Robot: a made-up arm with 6 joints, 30 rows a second.
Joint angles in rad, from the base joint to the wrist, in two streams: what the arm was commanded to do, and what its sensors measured. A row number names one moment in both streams.
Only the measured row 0 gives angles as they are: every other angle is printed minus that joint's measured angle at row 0.
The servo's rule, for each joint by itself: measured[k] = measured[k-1] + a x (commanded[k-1-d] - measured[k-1]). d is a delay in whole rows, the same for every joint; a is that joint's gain. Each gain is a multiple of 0.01, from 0.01 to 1. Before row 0 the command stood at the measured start. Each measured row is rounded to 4 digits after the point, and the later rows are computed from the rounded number. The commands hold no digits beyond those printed.
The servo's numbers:
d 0
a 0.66 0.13 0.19 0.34 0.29 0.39
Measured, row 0:
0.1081 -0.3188 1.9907 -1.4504 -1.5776 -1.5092
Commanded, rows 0 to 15:
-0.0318 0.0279 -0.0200 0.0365 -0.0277 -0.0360
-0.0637 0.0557 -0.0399 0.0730 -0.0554 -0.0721
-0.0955 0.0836 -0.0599 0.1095 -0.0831 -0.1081
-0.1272 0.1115 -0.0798 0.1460 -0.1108 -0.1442
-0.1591 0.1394 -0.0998 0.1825 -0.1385 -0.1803
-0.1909 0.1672 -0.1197 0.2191 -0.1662 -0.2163
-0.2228 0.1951 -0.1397 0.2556 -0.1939 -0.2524
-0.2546 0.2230 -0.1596 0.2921 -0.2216 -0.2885
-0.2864 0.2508 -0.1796 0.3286 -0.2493 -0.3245
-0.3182 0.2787 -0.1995 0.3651 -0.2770 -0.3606
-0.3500 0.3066 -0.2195 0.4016 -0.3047 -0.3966
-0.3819 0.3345 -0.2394 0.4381 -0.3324 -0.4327
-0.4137 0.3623 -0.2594 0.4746 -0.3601 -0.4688
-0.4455 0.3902 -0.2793 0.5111 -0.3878 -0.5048
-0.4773 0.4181 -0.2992 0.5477 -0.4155 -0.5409
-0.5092 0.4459 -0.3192 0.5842 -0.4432 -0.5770
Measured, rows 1 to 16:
-0.0210 0.0036 -0.0038 0.0124 -0.0080 -0.0140
-0.0492 0.0104 -0.0107 0.0330 -0.0217 -0.0367
-0.0798 0.0199 -0.0200 0.0590 -0.0395 -0.0645
-0.1111 0.0318 -0.0314 0.0886 -0.0602 -0.0956
-0.1428 0.0458 -0.0444 0.1205 -0.0829 -0.1286
-0.1745 0.0616 -0.0587 0.1540 -0.1071 -0.1628
-0.2064 0.0790 -0.0741 0.1885 -0.1323 -0.1977
-0.2382 0.0977 -0.0903 0.2237 -0.1582 -0.2331
-0.2700 0.1176 -0.1073 0.2594 -0.1846 -0.2687
-0.3018 0.1385 -0.1248 0.2953 -0.2114 -0.3045
-0.3336 0.1604 -0.1428 0.3314 -0.2385 -0.3404
-0.3655 0.1830 -0.1612 0.3677 -0.2657 -0.3764
-0.3973 0.2063 -0.1799 0.4040 -0.2931 -0.4124
-0.4291 0.2302 -0.1988 0.4404 -0.3206 -0.4484
-0.4609 0.2546 -0.2179 0.4769 -0.3481 -0.4845
-0.4928 0.2795 -0.2371 0.5134 -0.3757 -0.5206

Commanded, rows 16 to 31:
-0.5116 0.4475 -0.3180 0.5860 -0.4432 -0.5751
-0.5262 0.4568 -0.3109 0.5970 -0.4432 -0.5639
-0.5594 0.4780 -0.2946 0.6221 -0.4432 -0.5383
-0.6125 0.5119 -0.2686 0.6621 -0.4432 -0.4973
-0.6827 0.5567 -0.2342 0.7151 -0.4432 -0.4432
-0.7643 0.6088 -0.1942 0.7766 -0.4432 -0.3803
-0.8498 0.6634 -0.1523 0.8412 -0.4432 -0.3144
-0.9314 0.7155 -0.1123 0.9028 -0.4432 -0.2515
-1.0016 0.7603 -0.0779 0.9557 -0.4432 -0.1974
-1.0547 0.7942 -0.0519 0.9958 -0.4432 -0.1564
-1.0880 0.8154 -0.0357 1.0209 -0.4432 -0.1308
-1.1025 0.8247 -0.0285 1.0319 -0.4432 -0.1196
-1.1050 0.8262 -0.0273 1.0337 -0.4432 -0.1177
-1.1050 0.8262 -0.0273 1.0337 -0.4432 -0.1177
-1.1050 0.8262 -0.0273 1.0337 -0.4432 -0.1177
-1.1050 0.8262 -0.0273 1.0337 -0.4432 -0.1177
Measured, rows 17 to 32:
-0.5052 0.3013 -0.2525 0.5381 -0.3953 -0.5419
-0.5191 0.3215 -0.2636 0.5581 -0.4092 -0.5505
-0.5457 0.3418 -0.2695 0.5799 -0.4191 -0.5457
-0.5898 0.3639 -0.2693 0.6078 -0.4261 -0.5268
-0.6511 0.3890 -0.2626 0.6443 -0.4311 -0.4942
-0.7258 0.4176 -0.2496 0.6893 -0.4346 -0.4498
-0.8076 0.4496 -0.2311 0.7409 -0.4371 -0.3970
-0.8893 0.4842 -0.2085 0.7959 -0.4389 -0.3403
-0.9634 0.5201 -0.1837 0.8502 -0.4401 -0.2846
-1.0237 0.5557 -0.1587 0.8997 -0.4410 -0.2346
-1.0661 0.5895 -0.1353 0.9409 -0.4416 -0.1941
-1.0901 0.6201 -0.1150 0.9718 -0.4421 -0.1650
-1.0999 0.6469 -0.0983 0.9928 -0.4424 -0.1466
-1.1033 0.6702 -0.0848 1.0067 -0.4426 -0.1353
-1.1044 0.6905 -0.0739 1.0159 -0.4428 -0.1284
-1.1048 0.7081 -0.0650 1.0220 -0.4429 -0.1242

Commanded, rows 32 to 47:
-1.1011 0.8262 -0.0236 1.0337 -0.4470 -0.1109
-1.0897 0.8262 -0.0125 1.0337 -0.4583 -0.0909
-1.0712 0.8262 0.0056 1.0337 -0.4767 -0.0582
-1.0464 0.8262 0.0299 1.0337 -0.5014 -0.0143
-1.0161 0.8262 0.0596 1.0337 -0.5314 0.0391
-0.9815 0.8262 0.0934 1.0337 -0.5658 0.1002
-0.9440 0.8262 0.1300 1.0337 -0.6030 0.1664
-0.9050 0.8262 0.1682 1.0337 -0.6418 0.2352
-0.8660 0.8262 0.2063 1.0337 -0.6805 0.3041
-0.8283 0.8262 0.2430 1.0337 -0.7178 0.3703
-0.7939 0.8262 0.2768 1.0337 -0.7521 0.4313
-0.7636 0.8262 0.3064 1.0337 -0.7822 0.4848
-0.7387 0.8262 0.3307 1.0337 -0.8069 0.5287
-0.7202 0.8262 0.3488 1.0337 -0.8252 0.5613
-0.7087 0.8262 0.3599 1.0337 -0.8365 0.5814
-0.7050 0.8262 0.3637 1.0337 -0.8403 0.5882
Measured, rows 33 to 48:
-1.1024 0.7235 -0.0571 1.0260 -0.4441 -0.1190
-1.0940 0.7369 -0.0486 1.0286 -0.4482 -0.1080
-1.0790 0.7485 -0.0383 1.0303 -0.4565 -0.0886
-1.0575 0.7586 -0.0253 1.0315 -0.4695 -0.0596
-1.0302 0.7674 -0.0092 1.0322 -0.4875 -0.0211
-0.9981 0.7750 0.0103 1.0327 -0.5102 0.0262
-0.9624 0.7817 0.0330 1.0330 -0.5371 0.0809
-0.9245 0.7875 0.0587 1.0332 -0.5675 0.1411
-0.8859 0.7925 0.0867 1.0334 -0.6003 0.2047
-0.8479 0.7969 0.1164 1.0335 -0.6344 0.2693
-0.8123 0.8007 0.1469 1.0336 -0.6685 0.3325
-0.7802 0.8040 0.1772 1.0336 -0.7015 0.3919
-0.7528 0.8069 0.2064 1.0336 -0.7321 0.4453
-0.7313 0.8094 0.2335 1.0336 -0.7591 0.4905
-0.7164 0.8116 0.2575 1.0336 -0.7815 0.5260
-0.7089 0.8135 0.2777 1.0336 -0.7986 0.5503

